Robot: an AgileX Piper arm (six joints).
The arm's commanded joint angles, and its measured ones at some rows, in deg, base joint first. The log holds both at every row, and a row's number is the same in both.
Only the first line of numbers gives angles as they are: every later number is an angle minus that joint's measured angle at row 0.
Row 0, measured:
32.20 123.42 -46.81 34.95 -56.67 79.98
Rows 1 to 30, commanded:
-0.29 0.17 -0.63 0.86 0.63 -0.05
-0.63 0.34 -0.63 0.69 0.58 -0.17
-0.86 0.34 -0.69 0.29 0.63 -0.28
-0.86 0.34 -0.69 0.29 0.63 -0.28
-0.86 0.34 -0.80 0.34 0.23 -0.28
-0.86 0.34 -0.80 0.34 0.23 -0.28
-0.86 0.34 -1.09 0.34 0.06 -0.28
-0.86 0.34 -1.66 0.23 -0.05 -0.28
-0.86 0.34 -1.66 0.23 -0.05 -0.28
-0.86 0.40 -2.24 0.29 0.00 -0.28
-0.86 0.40 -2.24 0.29 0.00 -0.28
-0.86 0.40 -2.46 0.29 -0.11 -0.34
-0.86 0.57 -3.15 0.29 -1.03 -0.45
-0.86 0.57 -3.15 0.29 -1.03 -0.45
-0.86 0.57 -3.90 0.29 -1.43 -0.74
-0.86 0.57 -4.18 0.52 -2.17 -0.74
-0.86 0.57 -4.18 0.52 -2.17 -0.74
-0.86 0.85 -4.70 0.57 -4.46 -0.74
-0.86 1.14 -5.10 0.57 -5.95 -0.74
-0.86 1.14 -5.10 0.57 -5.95 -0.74
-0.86 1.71 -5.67 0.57 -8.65 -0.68
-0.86 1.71 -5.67 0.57 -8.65 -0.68
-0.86 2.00 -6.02 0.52 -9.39 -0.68
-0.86 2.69 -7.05 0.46 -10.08 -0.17
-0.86 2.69 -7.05 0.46 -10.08 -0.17
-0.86 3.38 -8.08 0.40 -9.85 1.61
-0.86 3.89 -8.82 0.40 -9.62 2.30
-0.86 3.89 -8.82 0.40 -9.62 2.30
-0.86 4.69 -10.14 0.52 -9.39 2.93
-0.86 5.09 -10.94 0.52 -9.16 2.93
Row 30, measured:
0.52 3.32 -5.21 4.76 -2.06 0.86
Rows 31 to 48, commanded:
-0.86 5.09 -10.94 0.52 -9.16 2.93
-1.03 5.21 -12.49 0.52 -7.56 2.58
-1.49 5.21 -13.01 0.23 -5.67 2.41
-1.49 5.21 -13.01 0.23 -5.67 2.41
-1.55 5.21 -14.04 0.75 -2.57 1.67
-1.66 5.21 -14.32 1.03 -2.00 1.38
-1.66 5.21 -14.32 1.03 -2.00 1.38
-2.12 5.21 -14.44 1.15 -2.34 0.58
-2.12 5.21 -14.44 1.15 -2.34 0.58
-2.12 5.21 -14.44 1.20 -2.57 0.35
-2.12 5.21 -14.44 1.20 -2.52 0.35
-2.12 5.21 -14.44 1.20 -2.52 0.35
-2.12 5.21 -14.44 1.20 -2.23 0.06
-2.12 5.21 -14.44 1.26 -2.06 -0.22
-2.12 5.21 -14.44 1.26 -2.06 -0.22
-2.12 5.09 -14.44 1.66 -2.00 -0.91
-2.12 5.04 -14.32 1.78 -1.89 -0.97
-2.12 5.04 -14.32 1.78 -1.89 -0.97
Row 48, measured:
0.52 3.32 -8.71 9.34 5.10 -0.05
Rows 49 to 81, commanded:
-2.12 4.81 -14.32 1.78 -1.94 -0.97
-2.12 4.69 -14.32 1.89 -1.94 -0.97
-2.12 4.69 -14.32 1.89 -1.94 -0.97
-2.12 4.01 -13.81 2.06 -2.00 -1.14
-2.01 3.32 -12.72 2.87 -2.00 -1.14
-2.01 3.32 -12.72 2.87 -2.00 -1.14
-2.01 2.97 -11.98 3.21 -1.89 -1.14
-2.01 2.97 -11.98 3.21 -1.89 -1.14
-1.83 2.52 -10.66 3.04 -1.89 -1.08
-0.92 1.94 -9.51 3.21 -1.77 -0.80
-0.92 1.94 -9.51 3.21 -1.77 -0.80
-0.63 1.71 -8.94 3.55 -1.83 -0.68
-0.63 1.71 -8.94 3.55 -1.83 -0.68
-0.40 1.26 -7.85 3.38 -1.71 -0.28
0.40 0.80 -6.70 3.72 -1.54 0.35
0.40 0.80 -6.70 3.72 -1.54 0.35
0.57 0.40 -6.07 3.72 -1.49 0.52
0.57 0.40 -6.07 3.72 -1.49 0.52
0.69 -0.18 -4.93 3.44 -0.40 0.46
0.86 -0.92 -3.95 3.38 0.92 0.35
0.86 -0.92 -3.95 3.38 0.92 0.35
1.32 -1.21 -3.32 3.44 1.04 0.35
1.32 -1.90 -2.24 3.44 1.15 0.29
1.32 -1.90 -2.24 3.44 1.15 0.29
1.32 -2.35 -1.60 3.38 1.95 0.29
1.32 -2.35 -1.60 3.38 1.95 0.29
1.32 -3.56 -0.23 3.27 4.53 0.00
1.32 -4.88 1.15 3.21 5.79 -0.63
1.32 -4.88 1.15 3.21 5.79 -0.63
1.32 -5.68 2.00 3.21 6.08 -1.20
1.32 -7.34 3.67 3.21 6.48 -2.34
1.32 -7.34 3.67 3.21 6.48 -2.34
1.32 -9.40 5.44 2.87 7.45 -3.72
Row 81, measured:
1.15 -6.36 3.44 3.95 6.02 -1.03
